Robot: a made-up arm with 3 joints. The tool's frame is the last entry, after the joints.
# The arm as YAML. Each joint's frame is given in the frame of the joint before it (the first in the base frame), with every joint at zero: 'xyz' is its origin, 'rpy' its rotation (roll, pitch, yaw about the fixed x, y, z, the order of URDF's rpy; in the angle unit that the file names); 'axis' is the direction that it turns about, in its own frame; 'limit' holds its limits. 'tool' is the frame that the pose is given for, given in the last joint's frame.
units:
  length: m
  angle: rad
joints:
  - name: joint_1
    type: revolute
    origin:
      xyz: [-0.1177, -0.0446, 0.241]
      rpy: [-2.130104, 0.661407, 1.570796]
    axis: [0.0, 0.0, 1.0]
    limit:
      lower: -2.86
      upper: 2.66
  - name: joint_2
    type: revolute
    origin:
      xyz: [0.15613, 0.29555, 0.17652]
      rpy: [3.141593, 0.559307, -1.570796]
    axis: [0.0, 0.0, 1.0]
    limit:
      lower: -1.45
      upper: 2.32
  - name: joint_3
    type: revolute
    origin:
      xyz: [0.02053, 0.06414, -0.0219]
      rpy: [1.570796, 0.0, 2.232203]
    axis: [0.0, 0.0, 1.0]
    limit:
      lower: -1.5
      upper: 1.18
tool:
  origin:
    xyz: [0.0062, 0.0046, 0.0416]
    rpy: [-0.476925, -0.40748, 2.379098]
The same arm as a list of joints. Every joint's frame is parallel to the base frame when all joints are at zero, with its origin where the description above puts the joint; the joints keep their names.
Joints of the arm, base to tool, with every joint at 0 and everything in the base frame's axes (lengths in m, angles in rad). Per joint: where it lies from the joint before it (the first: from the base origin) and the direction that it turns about. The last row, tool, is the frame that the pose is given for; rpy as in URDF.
joint_1: axis -0.847623 -0.325909 -0.418711 xyz -0.1177 -0.0446 0.2410
joint_2: axis 1 0 0 xyz 0.0072 -0.0882 -0.3675
joint_3: axis 0 0 1 xyz -0.0219 -0.0380 0.0556
tool: xyz 0.0046 -0.0062 0.0416 rpy -0.4769 -0.4075 0.8083
Joint limits (rad, base to tool): -2.8600..2.6600 -1.4500..2.3200 -1.5000..1.1800

